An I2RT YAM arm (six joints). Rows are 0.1 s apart.
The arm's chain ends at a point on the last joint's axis. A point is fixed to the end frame.
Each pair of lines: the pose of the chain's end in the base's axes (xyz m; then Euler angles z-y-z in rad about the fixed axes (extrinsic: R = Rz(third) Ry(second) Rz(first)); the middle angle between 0 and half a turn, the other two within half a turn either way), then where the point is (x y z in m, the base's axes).
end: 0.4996 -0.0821 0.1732 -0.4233 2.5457 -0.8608
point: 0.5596 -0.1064 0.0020
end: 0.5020 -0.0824 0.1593 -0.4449 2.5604 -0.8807
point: 0.5588 -0.1062 -0.0131
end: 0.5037 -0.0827 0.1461 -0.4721 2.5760 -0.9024
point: 0.5568 -0.1059 -0.0275
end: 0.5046 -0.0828 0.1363 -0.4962 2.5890 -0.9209
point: 0.5546 -0.1055 -0.0383
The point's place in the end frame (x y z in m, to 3 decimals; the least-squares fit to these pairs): 0.032 0.047 0.174
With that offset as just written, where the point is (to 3 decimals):
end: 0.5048 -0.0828 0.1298 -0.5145 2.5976 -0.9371
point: 0.553 -0.105 -0.045
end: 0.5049 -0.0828 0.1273 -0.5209 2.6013 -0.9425
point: 0.552 -0.105 -0.048
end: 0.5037 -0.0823 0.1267 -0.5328 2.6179 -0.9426
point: 0.548 -0.102 -0.050
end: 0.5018 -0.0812 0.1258 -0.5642 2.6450 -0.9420
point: 0.542 -0.098 -0.052
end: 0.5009 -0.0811 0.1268 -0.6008 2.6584 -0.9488
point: 0.537 -0.097 -0.052
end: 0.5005 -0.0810 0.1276 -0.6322 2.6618 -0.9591
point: 0.535 -0.097 -0.051
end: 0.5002 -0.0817 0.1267 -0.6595 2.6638 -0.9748
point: 0.533 -0.098 -0.053
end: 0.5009 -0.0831 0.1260 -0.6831 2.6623 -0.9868
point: 0.532 -0.101 -0.054
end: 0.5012 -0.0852 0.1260 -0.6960 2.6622 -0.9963
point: 0.531 -0.103 -0.054
